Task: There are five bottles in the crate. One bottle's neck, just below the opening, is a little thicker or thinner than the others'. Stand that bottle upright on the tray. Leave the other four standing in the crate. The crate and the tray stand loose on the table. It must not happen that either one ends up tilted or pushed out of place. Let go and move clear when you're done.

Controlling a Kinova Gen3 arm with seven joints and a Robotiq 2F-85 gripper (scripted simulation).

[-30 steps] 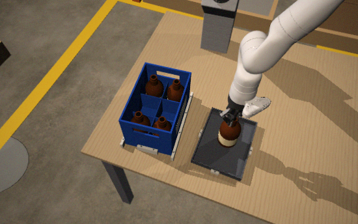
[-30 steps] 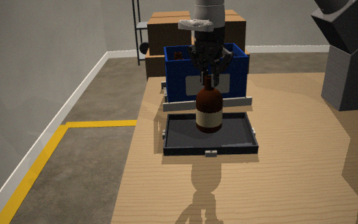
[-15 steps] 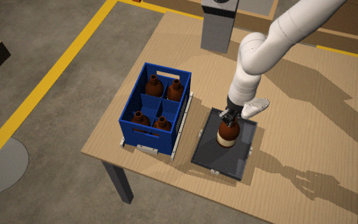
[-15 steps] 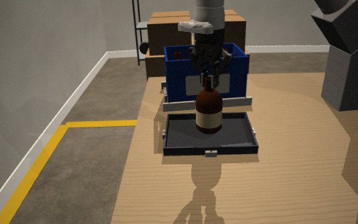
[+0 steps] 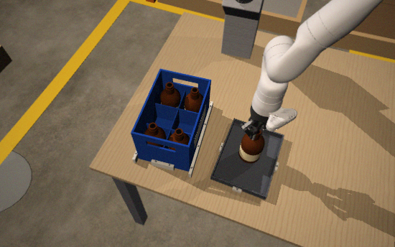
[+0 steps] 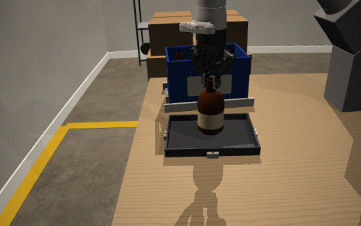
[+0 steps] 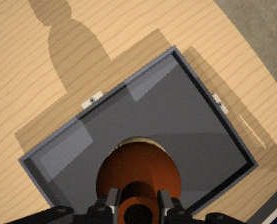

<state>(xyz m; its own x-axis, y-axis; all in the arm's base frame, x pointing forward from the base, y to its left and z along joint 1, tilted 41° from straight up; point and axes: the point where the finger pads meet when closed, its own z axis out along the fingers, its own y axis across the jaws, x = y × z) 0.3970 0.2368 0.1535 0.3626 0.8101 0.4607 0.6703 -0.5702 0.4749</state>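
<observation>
The dark grey tray lies 16 cm below my hand. The rest, counted from my hand: blue crate (5 cm ahead, 27 cm to the right, 9 cm below).
</observation>
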